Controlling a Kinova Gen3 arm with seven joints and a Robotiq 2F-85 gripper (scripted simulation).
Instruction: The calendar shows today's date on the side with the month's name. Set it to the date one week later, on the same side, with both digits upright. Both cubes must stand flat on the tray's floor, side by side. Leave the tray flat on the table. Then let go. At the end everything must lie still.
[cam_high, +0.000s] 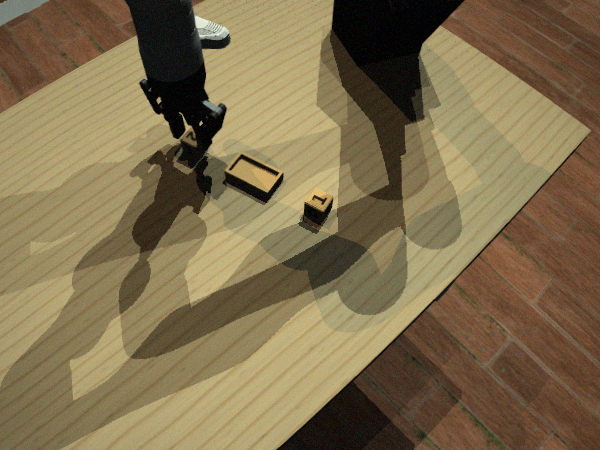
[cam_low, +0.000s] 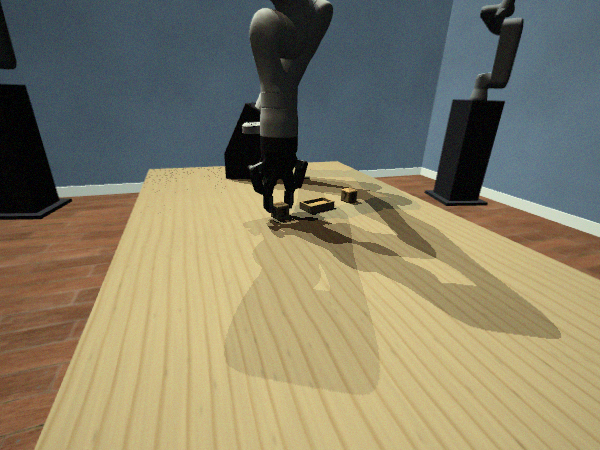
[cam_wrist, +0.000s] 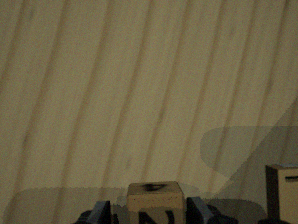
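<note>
The cube is 2 cm below my hand. Also, from my hand: wooden tray (9 cm to the left, 6 cm behind, 3 cm below).
</note>
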